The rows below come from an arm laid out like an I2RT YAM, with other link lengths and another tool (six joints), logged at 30 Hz.
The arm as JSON. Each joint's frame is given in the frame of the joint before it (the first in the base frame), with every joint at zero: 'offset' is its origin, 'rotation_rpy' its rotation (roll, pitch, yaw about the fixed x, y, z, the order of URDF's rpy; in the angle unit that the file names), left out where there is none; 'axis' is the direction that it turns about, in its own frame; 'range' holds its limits. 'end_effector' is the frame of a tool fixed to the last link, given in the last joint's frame.
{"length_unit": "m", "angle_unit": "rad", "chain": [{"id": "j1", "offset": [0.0, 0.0, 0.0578], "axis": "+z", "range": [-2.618, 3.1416]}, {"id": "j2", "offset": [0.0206, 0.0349, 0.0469], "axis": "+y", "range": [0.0, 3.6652]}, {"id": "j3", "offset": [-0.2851, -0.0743, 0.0], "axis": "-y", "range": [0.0, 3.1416]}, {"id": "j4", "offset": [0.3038, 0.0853, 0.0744], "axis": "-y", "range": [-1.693, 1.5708]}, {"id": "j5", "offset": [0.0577, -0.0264, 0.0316], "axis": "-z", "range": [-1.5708, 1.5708]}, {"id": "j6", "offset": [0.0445, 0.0, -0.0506], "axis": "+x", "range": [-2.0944, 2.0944]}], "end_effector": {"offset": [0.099, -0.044, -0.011], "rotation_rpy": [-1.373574, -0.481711, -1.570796]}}
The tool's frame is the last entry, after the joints.
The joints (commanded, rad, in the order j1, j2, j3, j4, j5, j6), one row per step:
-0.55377, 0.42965, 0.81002, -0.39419, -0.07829, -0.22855
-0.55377, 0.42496, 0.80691, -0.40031, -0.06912, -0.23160
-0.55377, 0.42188, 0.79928, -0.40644, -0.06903, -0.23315
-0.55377, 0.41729, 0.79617, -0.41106, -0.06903, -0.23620
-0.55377, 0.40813, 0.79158, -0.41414, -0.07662, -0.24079
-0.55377, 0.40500, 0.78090, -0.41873, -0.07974, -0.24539
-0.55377, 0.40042, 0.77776, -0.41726, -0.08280, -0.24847
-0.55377, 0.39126, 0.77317, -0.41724, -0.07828, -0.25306
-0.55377, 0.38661, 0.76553, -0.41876, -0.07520, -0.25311
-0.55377, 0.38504, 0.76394, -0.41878, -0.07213, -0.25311
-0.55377, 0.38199, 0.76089, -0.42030, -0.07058, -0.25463
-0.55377, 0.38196, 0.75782, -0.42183, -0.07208, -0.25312
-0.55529, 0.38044, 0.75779, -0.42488, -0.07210, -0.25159
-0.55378, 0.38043, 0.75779, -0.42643, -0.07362, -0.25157
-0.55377, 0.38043, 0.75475, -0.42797, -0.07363, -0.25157
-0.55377, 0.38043, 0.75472, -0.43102, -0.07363, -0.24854
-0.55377, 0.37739, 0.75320, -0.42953, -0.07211, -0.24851
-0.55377, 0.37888, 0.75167, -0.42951, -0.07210, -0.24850
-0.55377, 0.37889, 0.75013, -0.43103, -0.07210, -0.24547
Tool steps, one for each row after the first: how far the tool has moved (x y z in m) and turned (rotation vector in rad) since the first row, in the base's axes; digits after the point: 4 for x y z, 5 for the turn. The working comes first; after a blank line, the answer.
Tool pose at each row, in the base's axes (x y z in m, rotation vector in rad; the steps are taken from these numbers as rounded here):
0.1794, -0.1280, 0.3828, -1.52603, 1.04407, -2.05060
0.1776, -0.1284, 0.3812, -1.53053, 1.05452, -2.05409
0.1778, -0.1286, 0.3771, -1.54004, 1.06186, -2.04511
0.1770, -0.1281, 0.3758, -1.54540, 1.06237, -2.04363
0.1763, -0.1263, 0.3751, -1.55027, 1.05103, -2.04198
0.1772, -0.1264, 0.3701, -1.56436, 1.05439, -2.03074
0.1770, -0.1257, 0.3699, -1.56578, 1.04725, -2.03277
0.1750, -0.1253, 0.3698, -1.56609, 1.04521, -2.04214
0.1746, -0.1256, 0.3670, -1.56896, 1.05159, -2.04004
0.1742, -0.1258, 0.3665, -1.56845, 1.05459, -2.04207
0.1737, -0.1258, 0.3655, -1.57081, 1.05628, -2.04237
0.1742, -0.1258, 0.3637, -1.57299, 1.05925, -2.03643
0.1736, -0.1258, 0.3633, -1.57230, 1.06291, -2.03527
0.1739, -0.1254, 0.3630, -1.57402, 1.06111, -2.03182
0.1743, -0.1256, 0.3613, -1.57742, 1.06456, -2.02753
0.1742, -0.1256, 0.3605, -1.57669, 1.06883, -2.02330
0.1736, -0.1255, 0.3607, -1.57418, 1.06804, -2.02713
0.1741, -0.1258, 0.3597, -1.57639, 1.07033, -2.02432
0.1743, -0.1259, 0.3586, -1.57564, 1.07459, -2.02011

-0.0018, -0.0004, -0.0016, -0.00044, 0.00535, -0.00912
-0.0016, -0.0006, -0.0057, 0.00376, 0.01517, -0.00916
-0.0024, -0.0001, -0.0070, 0.00269, 0.01926, -0.00908
-0.0031, 0.0017, -0.0077, -0.00204, 0.01998, -0.00140
-0.0022, 0.0016, -0.0127, 0.00032, 0.03235, 0.00192
-0.0024, 0.0023, -0.0129, -0.00390, 0.03121, 0.00504
-0.0044, 0.0027, -0.0130, -0.01047, 0.02951, 0.00059
-0.0048, 0.0024, -0.0158, -0.00820, 0.03345, -0.00243
-0.0052, 0.0022, -0.0163, -0.00824, 0.03356, -0.00550
-0.0057, 0.0022, -0.0173, -0.00881, 0.03559, -0.00699
-0.0052, 0.0022, -0.0191, -0.00505, 0.03875, -0.00547
-0.0058, 0.0022, -0.0195, -0.00285, 0.03938, -0.00701
-0.0055, 0.0026, -0.0198, -0.00202, 0.04064, -0.00396
-0.0051, 0.0024, -0.0215, 0.00038, 0.04454, -0.00389
-0.0052, 0.0024, -0.0223, 0.00469, 0.04577, -0.00395
-0.0058, 0.0025, -0.0221, 0.00309, 0.04324, -0.00551
-0.0053, 0.0022, -0.0231, 0.00468, 0.04579, -0.00549
-0.0051, 0.0021, -0.0242, 0.00897, 0.04701, -0.00557

